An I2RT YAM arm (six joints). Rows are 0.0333 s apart.
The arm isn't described. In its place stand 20 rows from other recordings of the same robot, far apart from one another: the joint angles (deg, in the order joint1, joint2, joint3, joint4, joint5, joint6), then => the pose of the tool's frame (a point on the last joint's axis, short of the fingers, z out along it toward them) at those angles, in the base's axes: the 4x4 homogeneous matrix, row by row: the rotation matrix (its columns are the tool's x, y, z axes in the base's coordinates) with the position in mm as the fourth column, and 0 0 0 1 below.
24.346 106.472 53.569 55.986 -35.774 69.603 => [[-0.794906 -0.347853 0.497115 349.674], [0.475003 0.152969 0.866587 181.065], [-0.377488 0.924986 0.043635 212.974], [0 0 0 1]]
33.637 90.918 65.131 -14.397 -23.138 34.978 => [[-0.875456 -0.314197 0.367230 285.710], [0.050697 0.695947 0.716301 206.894], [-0.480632 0.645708 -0.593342 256.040], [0 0 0 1]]
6.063 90.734 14.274 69.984 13.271 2.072 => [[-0.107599 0.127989 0.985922 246.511], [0.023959 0.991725 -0.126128 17.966], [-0.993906 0.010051 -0.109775 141.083], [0 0 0 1]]
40.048 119.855 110.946 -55.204 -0.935 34.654 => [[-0.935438 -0.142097 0.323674 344.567], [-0.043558 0.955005 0.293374 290.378], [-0.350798 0.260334 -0.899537 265.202], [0 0 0 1]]
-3.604 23.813 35.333 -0.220 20.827 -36.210 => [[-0.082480 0.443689 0.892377 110.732], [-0.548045 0.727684 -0.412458 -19.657], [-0.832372 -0.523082 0.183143 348.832], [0 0 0 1]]
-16.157 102.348 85.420 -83.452 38.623 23.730 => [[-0.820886 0.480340 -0.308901 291.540], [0.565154 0.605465 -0.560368 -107.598], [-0.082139 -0.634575 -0.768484 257.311], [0 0 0 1]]
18.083 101.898 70.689 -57.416 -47.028 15.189 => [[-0.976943 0.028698 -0.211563 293.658], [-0.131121 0.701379 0.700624 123.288], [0.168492 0.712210 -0.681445 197.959], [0 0 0 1]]
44.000 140.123 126.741 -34.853 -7.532 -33.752 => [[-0.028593 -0.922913 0.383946 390.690], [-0.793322 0.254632 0.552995 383.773], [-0.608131 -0.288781 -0.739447 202.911], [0 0 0 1]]
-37.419 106.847 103.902 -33.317 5.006 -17.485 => [[-0.646717 0.489509 0.584925 341.636], [0.117929 0.821835 -0.557386 -265.291], [-0.753558 -0.291492 -0.589222 348.759], [0 0 0 1]]
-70.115 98.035 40.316 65.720 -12.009 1.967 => [[0.076481 0.847590 0.525111 124.732], [-0.112745 0.530627 -0.840073 -323.073], [-0.990676 0.005046 0.136144 214.968], [0 0 0 1]]
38.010 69.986 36.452 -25.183 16.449 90.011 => [[-0.474616 0.673443 0.566757 182.042], [0.846302 0.526107 0.083572 129.485], [-0.241894 0.519312 -0.819635 183.806], [0 0 0 1]]
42.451 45.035 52.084 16.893 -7.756 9.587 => [[0.168708 -0.799051 0.577109 121.523], [0.377978 0.593188 0.710817 117.676], [-0.910313 0.098214 0.402099 434.248], [0 0 0 1]]
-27.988 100.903 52.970 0.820 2.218 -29.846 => [[-0.806141 0.104916 0.582349 311.242], [-0.134746 0.925751 -0.353311 -166.967], [-0.576178 -0.363288 -0.732148 150.774], [0 0 0 1]]
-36.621 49.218 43.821 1.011 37.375 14.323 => [[0.177976 0.945166 0.273837 146.911], [0.112669 0.256876 -0.959854 -136.115], [-0.977563 0.201684 -0.060773 342.270], [0 0 0 1]]
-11.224 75.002 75.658 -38.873 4.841 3.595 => [[-0.589376 0.296526 0.751471 276.008], [0.180654 0.955021 -0.235159 -57.834], [-0.787401 -0.002841 -0.616435 363.585], [0 0 0 1]]
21.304 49.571 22.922 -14.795 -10.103 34.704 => [[-0.780348 -0.043681 0.623818 162.097], [0.297312 0.851686 0.431551 69.915], [-0.550148 0.522229 -0.651624 186.022], [0 0 0 1]]
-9.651 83.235 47.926 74.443 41.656 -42.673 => [[0.028060 0.887521 0.459913 293.307], [-0.518469 0.406290 -0.752408 -73.879], [-0.854636 -0.217338 0.471553 346.510], [0 0 0 1]]
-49.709 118.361 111.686 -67.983 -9.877 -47.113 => [[-0.953503 0.034511 0.299401 279.220], [0.008453 0.996094 -0.087897 -319.906], [-0.301265 -0.081279 -0.950070 271.744], [0 0 0 1]]
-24.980 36.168 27.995 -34.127 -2.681 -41.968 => [[-0.714707 -0.117625 0.689462 126.655], [-0.403948 0.874150 -0.269606 -57.169], [-0.570981 -0.471197 -0.672276 220.128], [0 0 0 1]]
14.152 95.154 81.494 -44.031 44.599 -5.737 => [[-0.834396 0.106932 0.540694 344.573], [-0.283796 0.757609 -0.587783 61.105], [-0.472487 -0.643890 -0.601799 292.911], [0 0 0 1]]
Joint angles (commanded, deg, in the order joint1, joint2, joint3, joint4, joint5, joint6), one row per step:
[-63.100, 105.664, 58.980, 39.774, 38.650, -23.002]
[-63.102, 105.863, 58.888, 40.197, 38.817, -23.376]
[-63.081, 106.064, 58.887, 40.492, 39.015, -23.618]
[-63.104, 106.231, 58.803, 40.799, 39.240, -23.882]
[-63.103, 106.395, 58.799, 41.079, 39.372, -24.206]
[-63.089, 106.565, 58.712, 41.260, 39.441, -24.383]
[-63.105, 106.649, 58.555, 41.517, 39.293, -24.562]
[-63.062, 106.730, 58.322, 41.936, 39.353, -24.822]
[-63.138, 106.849, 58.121, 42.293, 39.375, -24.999]
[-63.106, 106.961, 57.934, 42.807, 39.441, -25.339]
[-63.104, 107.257, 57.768, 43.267, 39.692, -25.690]
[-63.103, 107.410, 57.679, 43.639, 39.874, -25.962]
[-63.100, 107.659, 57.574, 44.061, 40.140, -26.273]
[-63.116, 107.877, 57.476, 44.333, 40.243, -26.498]
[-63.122, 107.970, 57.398, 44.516, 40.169, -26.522]
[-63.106, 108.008, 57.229, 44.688, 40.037, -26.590]
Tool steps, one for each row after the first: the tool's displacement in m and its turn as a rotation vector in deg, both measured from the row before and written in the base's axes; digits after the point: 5 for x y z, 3 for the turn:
[-0.00002, -0.00017, -0.00108, -0.049, 0.322, -0.133]
[0.00021, -0.00029, -0.00082, -0.043, 0.214, -0.154]
[-0.00022, -0.00016, -0.00103, -0.005, 0.255, -0.223]
[0.00008, -0.00028, -0.00062, -0.036, 0.278, -0.101]
[0.00010, -0.00004, -0.00129, 0.103, 0.213, -0.039]
[-0.00011, 0.00013, -0.00097, 0.032, 0.152, 0.147]
[0.00006, 0.00049, -0.00106, -0.040, 0.211, 0.006]
[-0.00063, 0.00003, -0.00125, 0.004, 0.158, -0.082]
[0.00007, 0.00030, -0.00085, -0.121, 0.240, -0.005]
[-0.00008, -0.00007, -0.00205, 0.067, 0.366, -0.218]
[-0.00007, -0.00004, -0.00084, -0.064, 0.223, -0.158]
[-0.00006, -0.00012, -0.00147, -0.002, 0.296, -0.236]
[-0.00011, -0.00014, -0.00150, 0.087, 0.248, -0.100]
[-0.00001, 0.00001, -0.00072, -0.002, 0.011, 0.070]
[0.00001, 0.00037, -0.00085, 0.053, 0.069, 0.153]

